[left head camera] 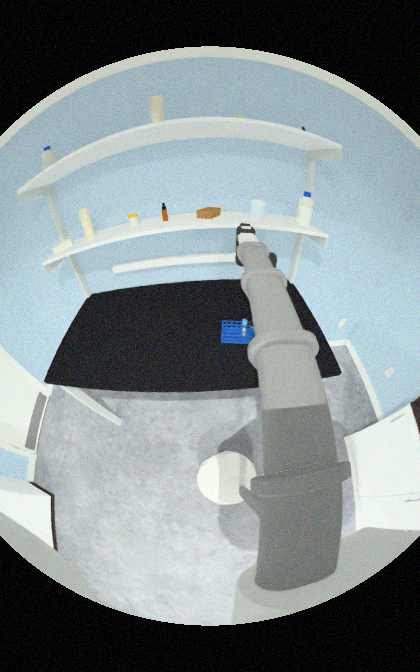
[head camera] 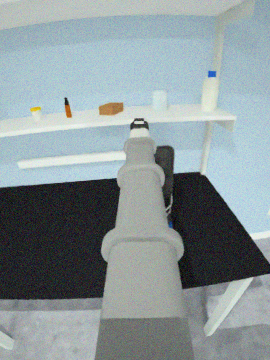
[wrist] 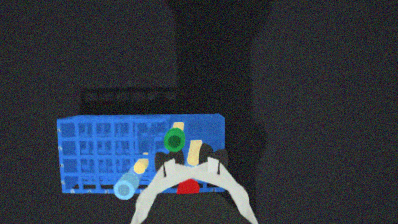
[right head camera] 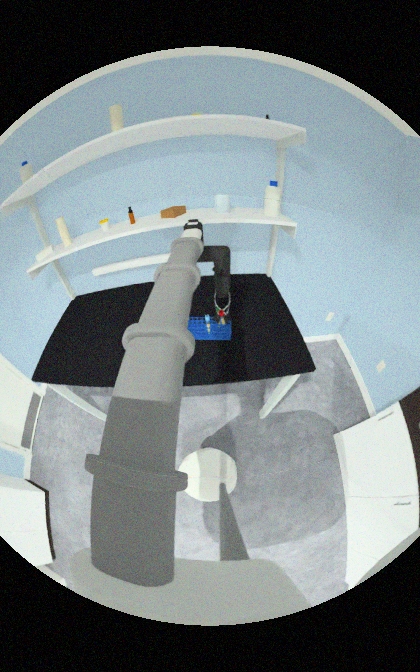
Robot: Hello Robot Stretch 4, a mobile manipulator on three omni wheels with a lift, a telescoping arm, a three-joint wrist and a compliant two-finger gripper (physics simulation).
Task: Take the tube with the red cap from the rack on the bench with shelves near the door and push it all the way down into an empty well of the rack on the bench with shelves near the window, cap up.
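Seen in the pictures: gripper, fingertip midpoint: [wrist: 191, 156] [right head camera: 221, 322]; robot's base, origin of the base link: [left head camera: 225, 476] [right head camera: 208, 473].
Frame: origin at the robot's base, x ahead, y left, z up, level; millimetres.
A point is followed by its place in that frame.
The tube with the red cap [right head camera: 221, 313] {x 627, y -85, z 1025 mm} [wrist: 189, 187] {x 644, y -85, z 1026 mm} stands cap up in the right part of the blue rack [left head camera: 230, 338] {x 609, y 30, z 917 mm} [right head camera: 216, 336] {x 616, y -63, z 894 mm} [wrist: 210, 122] {x 680, y -115, z 894 mm} on the black bench [head camera: 50, 240] {x 616, y 422, z 886 mm} [left head camera: 150, 340] {x 613, y 407, z 886 mm} [right head camera: 265, 330] {x 657, y -297, z 886 mm}. Its pale lower part shows between the fingertips in the wrist view. My gripper [right head camera: 222, 318] {x 649, y -87, z 953 mm} [wrist: 191, 156] {x 649, y -87, z 953 mm} points down over the rack, its fingers drawn in around this tube below the cap; it looks shut on it. Finger links partly cover the cap. A green-capped tube [wrist: 174, 140] {x 680, y -73, z 1006 mm} and a light-blue-capped tube [left head camera: 244, 324] {x 625, y -25, z 989 mm} [right head camera: 208, 322] {x 630, y -31, z 971 mm} [wrist: 125, 188] {x 637, y -26, z 1006 mm} stand in the same rack.
A shelf [head camera: 185, 116] {x 876, y -196, z 1343 mm} [left head camera: 175, 225] {x 842, y 257, z 1343 mm} [right head camera: 245, 216] {x 910, y -199, z 1343 mm} behind the bench holds a brown box [head camera: 111, 108] {x 948, y 123, z 1375 mm}, a beaker [head camera: 159, 100] {x 992, y -97, z 1394 mm} and a blue-capped bottle [head camera: 210, 94] {x 970, y -329, z 1422 mm}. A round white stool [left head camera: 220, 477] {x 4, y 43, z 187 mm} [right head camera: 204, 475] {x -6, y 18, z 187 mm} stands before the bench. White cabinets [left head camera: 385, 465] {x -144, y -1099, z 482 mm} [right head camera: 377, 460] {x -109, y -1095, z 523 mm} stand at the right.
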